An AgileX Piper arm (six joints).
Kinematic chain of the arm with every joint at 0, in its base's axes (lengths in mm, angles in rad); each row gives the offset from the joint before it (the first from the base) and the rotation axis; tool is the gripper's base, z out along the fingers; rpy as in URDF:
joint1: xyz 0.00 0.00 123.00 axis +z
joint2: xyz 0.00 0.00 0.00 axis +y
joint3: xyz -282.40 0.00 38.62 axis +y
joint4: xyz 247.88 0.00 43.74 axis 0.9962 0 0.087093
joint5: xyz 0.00 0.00 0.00 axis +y
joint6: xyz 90.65 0.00 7.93 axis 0.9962 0 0.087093
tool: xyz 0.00 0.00 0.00 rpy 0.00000 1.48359 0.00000
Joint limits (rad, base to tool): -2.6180..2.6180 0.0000..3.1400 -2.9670..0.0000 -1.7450..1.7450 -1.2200..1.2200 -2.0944..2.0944
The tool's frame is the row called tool.
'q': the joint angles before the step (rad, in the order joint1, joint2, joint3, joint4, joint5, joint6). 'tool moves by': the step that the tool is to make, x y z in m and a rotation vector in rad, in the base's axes. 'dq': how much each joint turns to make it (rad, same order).
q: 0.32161, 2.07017, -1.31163, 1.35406, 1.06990, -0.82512
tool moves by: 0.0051, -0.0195, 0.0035, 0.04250, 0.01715, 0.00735
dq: -0.05822, 0.00011, 0.00002, 0.00149, 0.07874, -0.01467
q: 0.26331, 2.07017, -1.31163, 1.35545, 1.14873, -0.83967
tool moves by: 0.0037, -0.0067, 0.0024, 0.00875, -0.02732, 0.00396
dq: -0.01987, 0.00006, -0.00846, -0.00290, 0.01491, -0.02623
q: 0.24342, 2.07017, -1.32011, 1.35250, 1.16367, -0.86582
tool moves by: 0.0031, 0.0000, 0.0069, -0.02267, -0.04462, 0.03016
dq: -0.00007, -0.00451, -0.03369, -0.04403, 0.00447, -0.00079
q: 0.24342, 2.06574, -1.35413, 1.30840, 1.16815, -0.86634
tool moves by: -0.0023, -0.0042, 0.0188, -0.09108, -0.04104, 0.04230
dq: 0.00000, -0.04613, -0.03878, -0.13481, 0.00400, 0.07533
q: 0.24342, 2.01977, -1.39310, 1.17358, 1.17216, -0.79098
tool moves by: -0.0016, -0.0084, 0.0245, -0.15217, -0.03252, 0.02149
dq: 0.00006, -0.05466, -0.06479, -0.20380, 0.01316, 0.14535
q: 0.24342, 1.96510, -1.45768, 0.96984, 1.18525, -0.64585
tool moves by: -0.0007, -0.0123, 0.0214, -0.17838, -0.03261, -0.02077
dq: -0.00006, -0.04743, -0.06225, -0.22018, 0.01511, 0.15728
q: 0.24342, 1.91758, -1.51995, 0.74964, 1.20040, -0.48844
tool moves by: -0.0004, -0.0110, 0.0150, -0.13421, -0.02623, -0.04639
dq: 0.00001, -0.03293, -0.04009, -0.16241, 0.01203, 0.12143
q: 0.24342, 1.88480, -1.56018, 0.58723, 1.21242, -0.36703
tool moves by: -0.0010, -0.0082, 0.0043, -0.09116, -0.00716, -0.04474
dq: 0.00008, -0.01775, -0.00742, -0.10612, 0.00209, 0.08043
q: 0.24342, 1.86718, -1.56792, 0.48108, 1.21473, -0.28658
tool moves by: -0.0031, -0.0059, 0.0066, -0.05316, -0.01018, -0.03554
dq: -0.00003, -0.02372, 0.00019, -0.06533, 0.00409, 0.05599
